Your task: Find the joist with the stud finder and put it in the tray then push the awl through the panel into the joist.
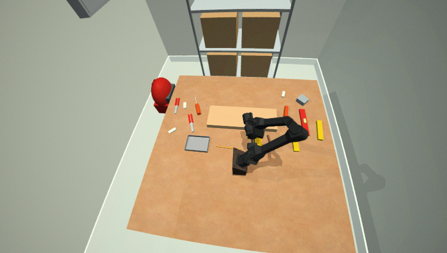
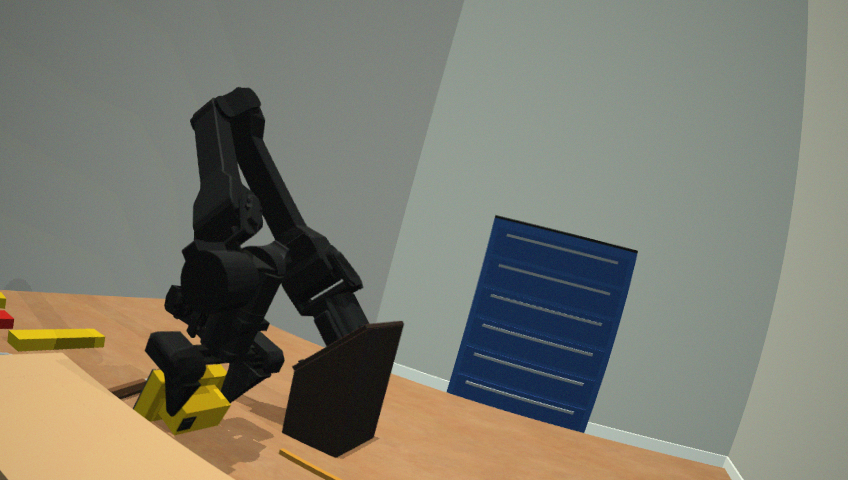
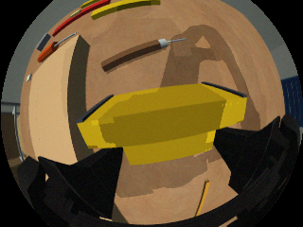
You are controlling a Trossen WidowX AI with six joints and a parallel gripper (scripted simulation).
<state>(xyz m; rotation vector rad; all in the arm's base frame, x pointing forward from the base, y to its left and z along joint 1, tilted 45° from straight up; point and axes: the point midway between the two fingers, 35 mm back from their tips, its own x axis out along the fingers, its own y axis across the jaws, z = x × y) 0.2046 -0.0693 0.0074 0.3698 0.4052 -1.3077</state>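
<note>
My gripper tip is 11 cm to the left of the awl, 2 cm above it and 1 cm short of it. Round my gripper tip: red level (34 cm to the right, 25 cm ahead, 1 cm below); yellow stud finder (1 cm ahead); grey tray (40 cm to the left, 10 cm behind, 1 cm below).
</note>
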